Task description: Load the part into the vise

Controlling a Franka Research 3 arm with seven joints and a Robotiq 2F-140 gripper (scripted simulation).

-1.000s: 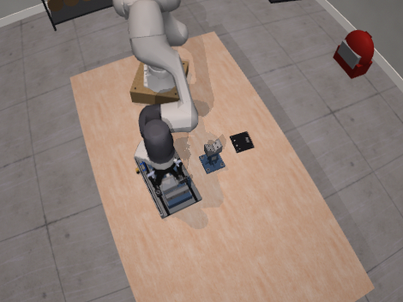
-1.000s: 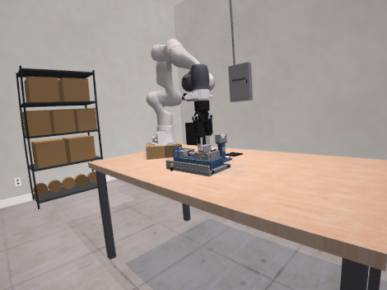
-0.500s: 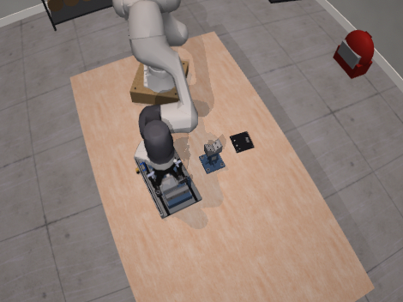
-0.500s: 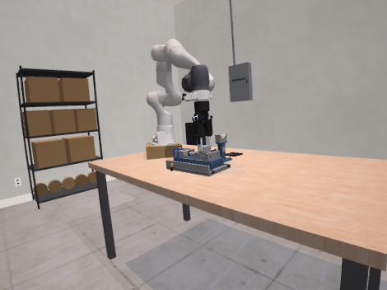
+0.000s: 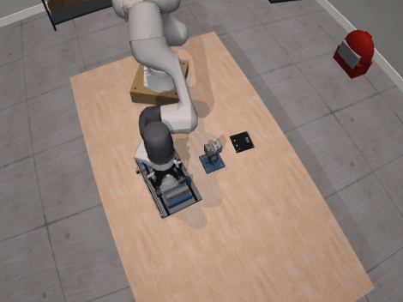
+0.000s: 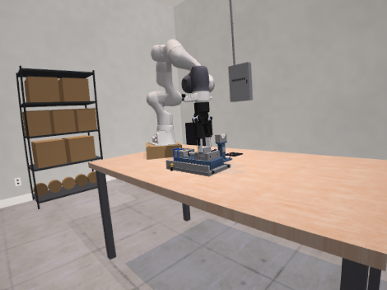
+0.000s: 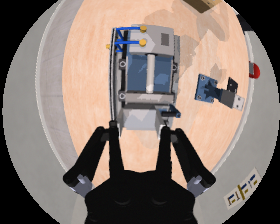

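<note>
Now: hand 7 cm past the vise, 1 cm to the right of it and 9 cm above it. Round my hand: part: 3 cm below; black infeed plate: 16 cm behind, 39 cm to the left, 13 cm below.
</note>
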